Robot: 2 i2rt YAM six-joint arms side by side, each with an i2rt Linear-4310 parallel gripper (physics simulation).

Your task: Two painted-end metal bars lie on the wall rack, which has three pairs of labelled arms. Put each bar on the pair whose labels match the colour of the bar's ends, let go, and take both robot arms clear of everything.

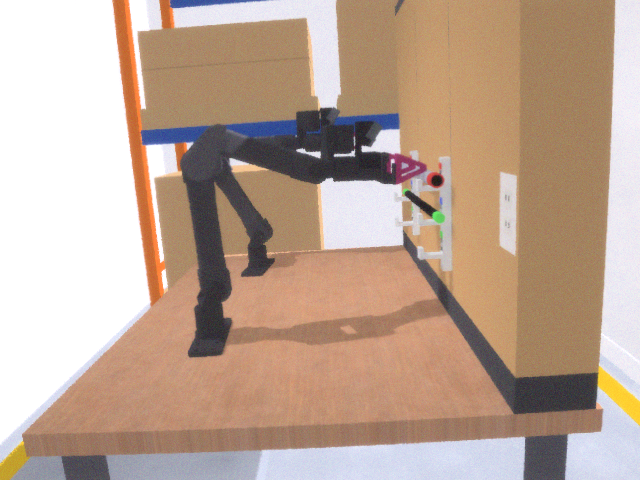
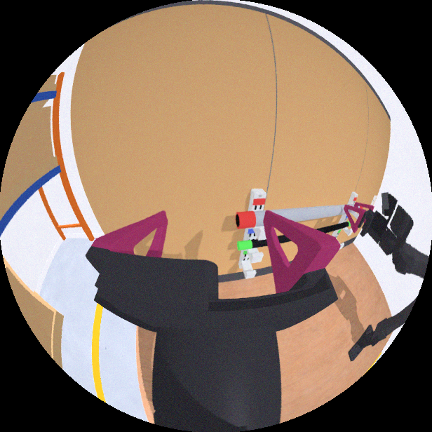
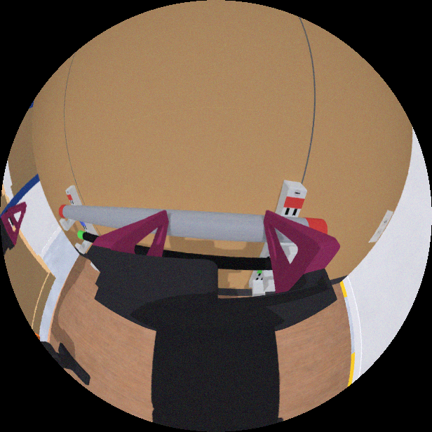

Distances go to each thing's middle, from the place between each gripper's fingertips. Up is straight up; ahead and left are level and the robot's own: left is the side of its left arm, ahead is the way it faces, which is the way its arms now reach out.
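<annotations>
My left hand: 10 cm above the white socket plate [image 1: 508, 181], 87 cm to the left, 16 cm short of it.
My right hand: 4 cm above the plate, 7 cm short of it, 46 cm to the left.
</annotations>
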